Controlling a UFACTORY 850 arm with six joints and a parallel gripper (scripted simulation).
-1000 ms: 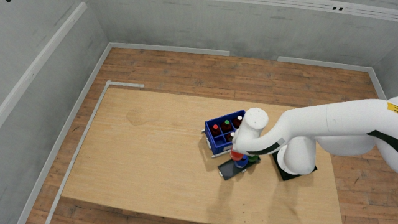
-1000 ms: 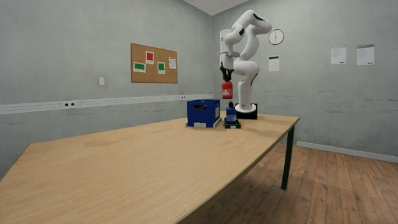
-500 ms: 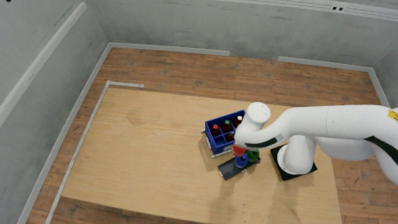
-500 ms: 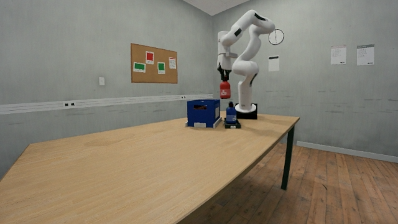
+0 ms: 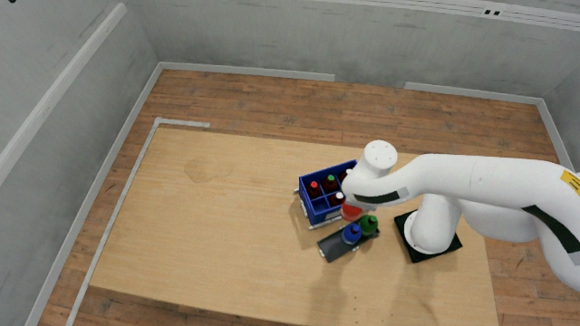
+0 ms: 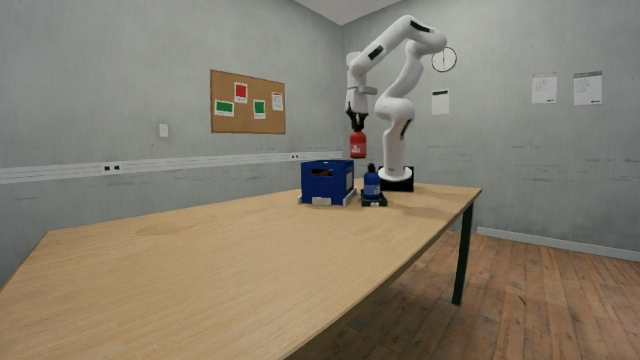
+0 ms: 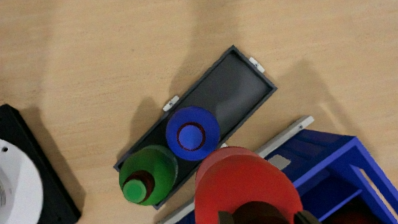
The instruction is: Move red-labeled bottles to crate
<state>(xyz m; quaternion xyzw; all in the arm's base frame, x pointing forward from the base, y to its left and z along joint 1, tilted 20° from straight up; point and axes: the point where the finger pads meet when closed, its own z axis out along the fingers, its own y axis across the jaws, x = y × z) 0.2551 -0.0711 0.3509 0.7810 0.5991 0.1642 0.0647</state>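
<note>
My hand is 70 mm above the red-labeled bottle. Also, from my hand: blue-labeled bottle: 30 mm behind, 50 mm to the left, 250 mm below; green-labeled bottle: 110 mm behind, 10 mm to the left, 250 mm below; blue crate: 40 mm ahead, 120 mm to the right, 250 mm below.
</note>
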